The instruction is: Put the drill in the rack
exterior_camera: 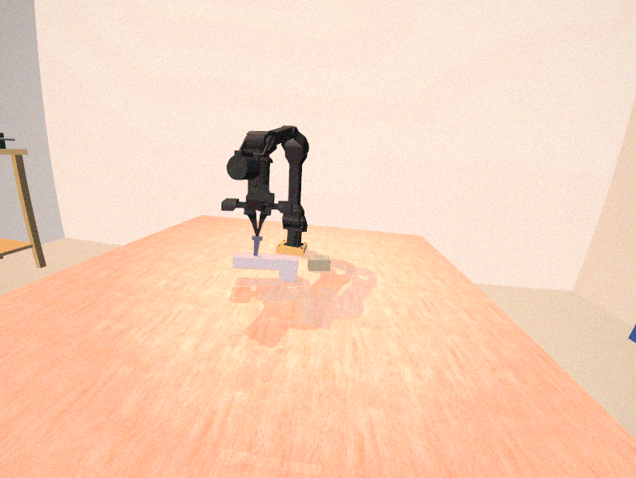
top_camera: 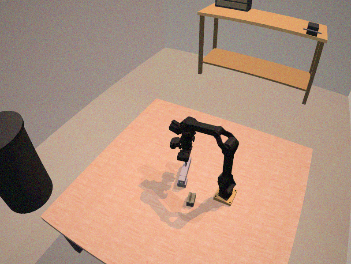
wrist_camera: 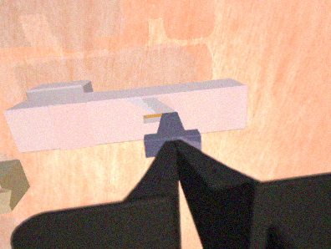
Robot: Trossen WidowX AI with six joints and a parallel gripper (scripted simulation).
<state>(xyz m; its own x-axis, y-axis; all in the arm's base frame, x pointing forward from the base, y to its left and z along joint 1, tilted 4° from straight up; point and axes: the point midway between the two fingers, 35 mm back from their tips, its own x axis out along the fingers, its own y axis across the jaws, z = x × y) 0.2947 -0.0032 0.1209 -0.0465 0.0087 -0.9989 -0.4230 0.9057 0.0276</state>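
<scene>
My gripper tip is 3 cm above the blue key. Also, from my gripper tip: olive rack 15 cm behind, 14 cm to the left, 11 cm below; drill 8 cm below, 4 cm to the left, 2 cm behind.
</scene>
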